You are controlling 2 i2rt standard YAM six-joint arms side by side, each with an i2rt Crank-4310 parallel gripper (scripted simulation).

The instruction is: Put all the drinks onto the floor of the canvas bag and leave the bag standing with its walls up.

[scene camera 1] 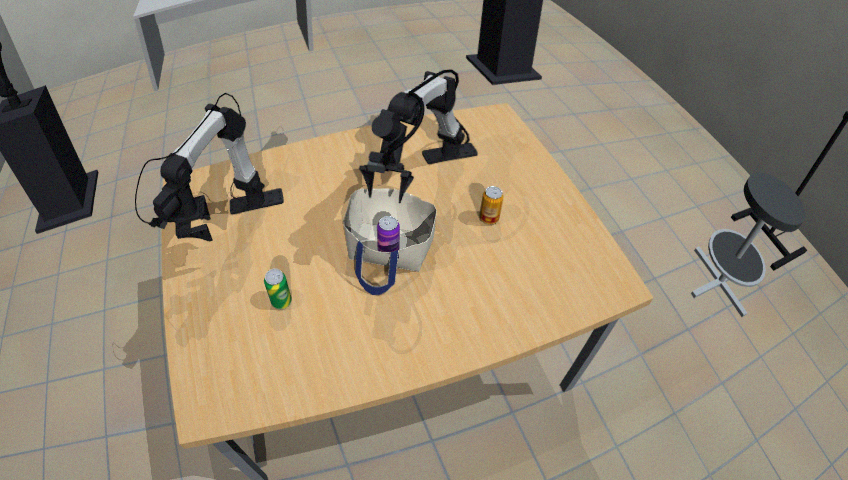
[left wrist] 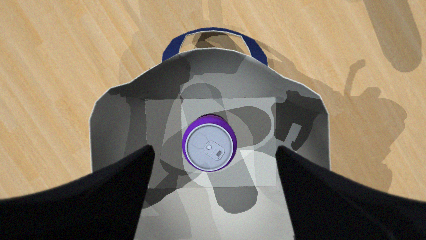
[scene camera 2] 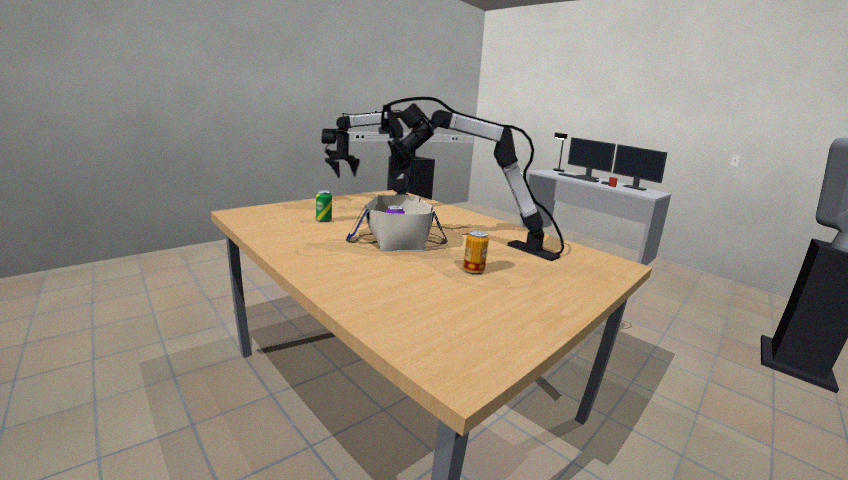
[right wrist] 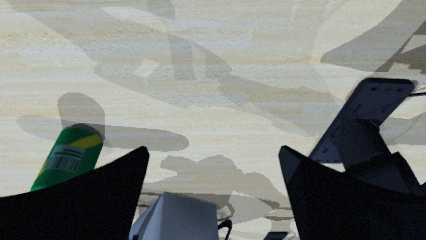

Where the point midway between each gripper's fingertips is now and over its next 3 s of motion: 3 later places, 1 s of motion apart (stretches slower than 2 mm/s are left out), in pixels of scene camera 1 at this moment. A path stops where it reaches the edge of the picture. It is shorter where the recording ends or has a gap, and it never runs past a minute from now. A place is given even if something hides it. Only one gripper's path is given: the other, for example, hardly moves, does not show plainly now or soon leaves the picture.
My right gripper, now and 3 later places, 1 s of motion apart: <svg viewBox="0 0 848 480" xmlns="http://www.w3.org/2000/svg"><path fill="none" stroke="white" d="M210 230L240 259L272 272L275 279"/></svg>
